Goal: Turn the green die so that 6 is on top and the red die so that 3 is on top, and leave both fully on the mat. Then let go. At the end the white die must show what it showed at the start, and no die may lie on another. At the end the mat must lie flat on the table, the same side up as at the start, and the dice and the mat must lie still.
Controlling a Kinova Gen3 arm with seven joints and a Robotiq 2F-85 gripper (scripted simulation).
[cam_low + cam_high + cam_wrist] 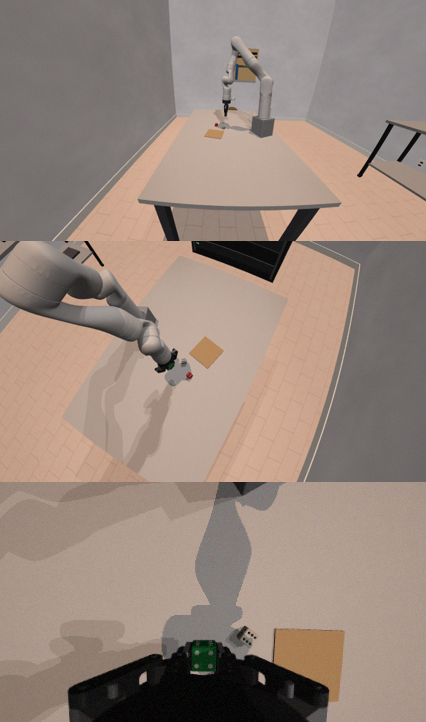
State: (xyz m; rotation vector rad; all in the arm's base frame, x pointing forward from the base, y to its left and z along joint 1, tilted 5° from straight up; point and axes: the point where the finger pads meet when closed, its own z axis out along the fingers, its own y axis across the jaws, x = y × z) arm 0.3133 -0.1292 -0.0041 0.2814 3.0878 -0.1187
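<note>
My hand is 2 cm short of the white die, 7 cm to the right of it and 11 cm above it. From my hand the other things lie so: green die: 1 cm below; red die: 9 cm ahead, 2 cm to the left, 11 cm below; tan mat: 10 cm ahead, 18 cm to the left, 12 cm below.
</note>
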